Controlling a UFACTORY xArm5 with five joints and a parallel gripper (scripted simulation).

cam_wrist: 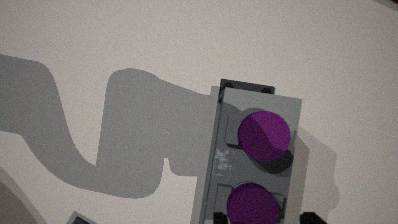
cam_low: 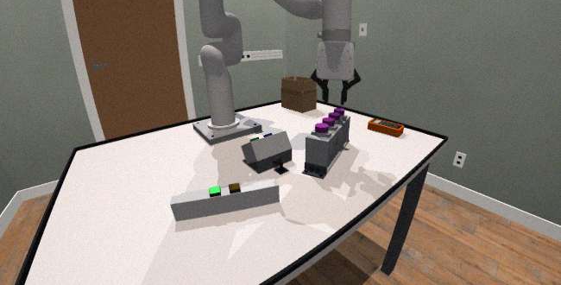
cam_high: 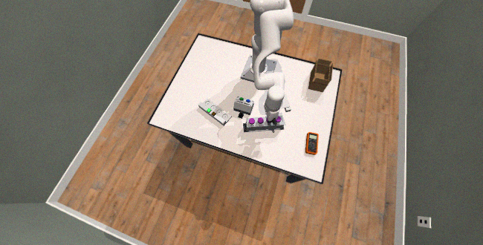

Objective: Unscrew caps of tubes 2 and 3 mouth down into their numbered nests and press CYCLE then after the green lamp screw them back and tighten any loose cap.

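The purple cap lies 6 cm below my hand. Also, from my hand: key housing 19 cm to the right, 12 cm below, 8 cm behind; blue key 16 cm to the right, 11 cm below, 10 cm behind; grey decapping station 17 cm below, 2 cm to the right, 1 cm ahead.
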